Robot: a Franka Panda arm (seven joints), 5 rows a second.
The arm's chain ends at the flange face. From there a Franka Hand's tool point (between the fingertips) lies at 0.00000 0.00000 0.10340 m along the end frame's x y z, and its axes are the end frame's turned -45 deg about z.
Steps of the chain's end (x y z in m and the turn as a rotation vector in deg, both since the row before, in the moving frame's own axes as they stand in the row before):
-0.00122, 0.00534, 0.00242, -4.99, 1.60, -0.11
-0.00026, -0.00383, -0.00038, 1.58, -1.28, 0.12
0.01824, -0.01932, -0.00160, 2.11, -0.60, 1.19
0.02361, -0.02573, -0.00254, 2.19, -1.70, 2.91
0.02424, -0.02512, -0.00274, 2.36, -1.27, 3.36
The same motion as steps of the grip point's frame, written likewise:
-0.00895, 0.01132, 0.00199, -4.66, -2.40, -0.11
0.00291, -0.00654, -0.00045, 2.02, 0.21, 0.12
0.02852, -0.00420, -0.00168, 1.92, 1.07, 1.19
0.03564, -0.00644, -0.00266, 2.75, 0.35, 2.91
0.03643, -0.00521, -0.00285, 2.57, 0.77, 3.36

